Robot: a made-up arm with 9 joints. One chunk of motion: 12 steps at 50 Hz.
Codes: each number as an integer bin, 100 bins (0 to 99) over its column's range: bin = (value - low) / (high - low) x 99, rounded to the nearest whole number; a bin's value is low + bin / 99 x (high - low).
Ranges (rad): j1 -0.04..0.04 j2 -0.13..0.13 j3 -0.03..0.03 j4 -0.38..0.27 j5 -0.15..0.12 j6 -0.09..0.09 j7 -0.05..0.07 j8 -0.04..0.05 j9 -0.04..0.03
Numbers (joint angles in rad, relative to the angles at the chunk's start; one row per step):
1: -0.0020 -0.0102 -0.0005 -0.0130 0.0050 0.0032 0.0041 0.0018 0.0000
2: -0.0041 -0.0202 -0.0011 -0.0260 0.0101 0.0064 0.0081 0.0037 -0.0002
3: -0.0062 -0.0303 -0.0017 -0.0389 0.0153 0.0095 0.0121 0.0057 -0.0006
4: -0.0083 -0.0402 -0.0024 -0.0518 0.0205 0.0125 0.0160 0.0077 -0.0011
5: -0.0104 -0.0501 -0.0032 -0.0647 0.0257 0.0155 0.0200 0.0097 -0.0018
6: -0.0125 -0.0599 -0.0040 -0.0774 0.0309 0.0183 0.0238 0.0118 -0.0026
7: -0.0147 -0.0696 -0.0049 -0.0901 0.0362 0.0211 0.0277 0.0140 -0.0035
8: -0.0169 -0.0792 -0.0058 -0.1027 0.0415 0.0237 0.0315 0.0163 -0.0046
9: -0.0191 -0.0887 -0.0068 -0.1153 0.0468 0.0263 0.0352 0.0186 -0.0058
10: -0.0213 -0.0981 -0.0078 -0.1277 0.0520 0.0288 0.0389 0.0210 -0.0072
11: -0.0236 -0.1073 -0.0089 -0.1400 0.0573 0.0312 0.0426 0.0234 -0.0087
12: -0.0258 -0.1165 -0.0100 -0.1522 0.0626 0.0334 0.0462 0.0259 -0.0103
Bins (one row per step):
1: 47 46 49 56 57 51 45 46 57
2: 44 42 48 54 59 53 48 48 56
3: 42 38 47 52 61 55 51 50 56
4: 39 34 46 50 63 56 54 52 55
5: 37 30 44 48 64 58 58 55 54
6: 34 27 43 46 66 60 61 57 53
7: 31 23 41 44 68 61 64 59 52
8: 29 19 40 42 70 63 67 62 50
9: 26 16 38 40 72 64 70 64 48
10: 23 12 37 38 74 65 73 67 46
11: 20 9 35 37 76 67 76 70 44
12: 18 5 33 35 78 68 79 72 42

